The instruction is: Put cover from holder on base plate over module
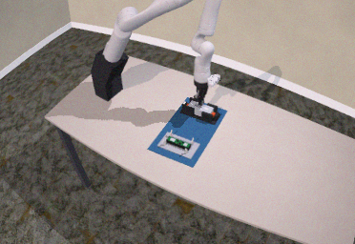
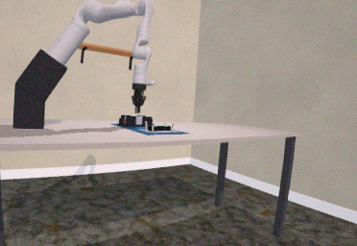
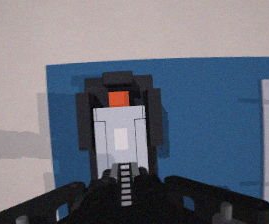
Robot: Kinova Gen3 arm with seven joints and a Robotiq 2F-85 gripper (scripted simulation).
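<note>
Now: the light grey cover 6 cm below my hand.
</note>
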